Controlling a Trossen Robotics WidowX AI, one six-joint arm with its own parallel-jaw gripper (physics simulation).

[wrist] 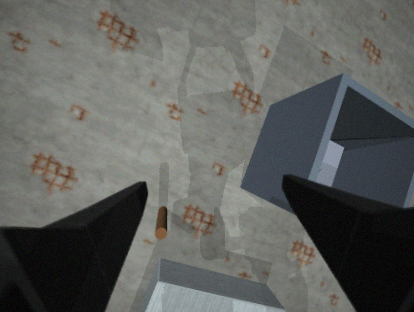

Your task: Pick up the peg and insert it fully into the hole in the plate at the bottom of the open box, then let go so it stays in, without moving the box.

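Places are measured from the arm's base along level axes (x ahead, y left, z up), in metres.
Pixels of known places: gripper, fingertip midpoint: [215,184].
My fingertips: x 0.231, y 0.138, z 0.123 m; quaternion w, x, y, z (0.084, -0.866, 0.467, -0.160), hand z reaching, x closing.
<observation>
For each thing: its top centre in the pictures, then the offset to it from my fingertips. Level surfaces: height alone.
- peg, top centre: [161,233] dx -0.084, dy -0.003, dz -0.097 m
- open box, top centre: [372,168] dx +0.098, dy -0.173, dz -0.039 m
- light plate, top centre: [317,163] dx +0.098, dy -0.173, dz -0.116 m
- grey surface, surface height: dz -0.177 m
The peg [161,223], a small copper-brown cylinder, stands on the surface left of the lower centre of the view, its lighter round end facing the camera. My gripper [215,184] is open and empty. Its two dark fingers are wide apart above the surface, with the peg showing between them, nearer the left finger. The open box [292,142], blue-grey, is at the right; the right finger covers part of its lower side. Part of the light plate [329,162] shows at the bottom of the box. The hole in the plate cannot be made out.
A pale metal block [215,296] shows at the bottom edge of the view, below and right of the peg and apart from it. The grey surface [115,90] has rust-coloured marks, and shadows of the arm, the peg and the box fall on it.
</observation>
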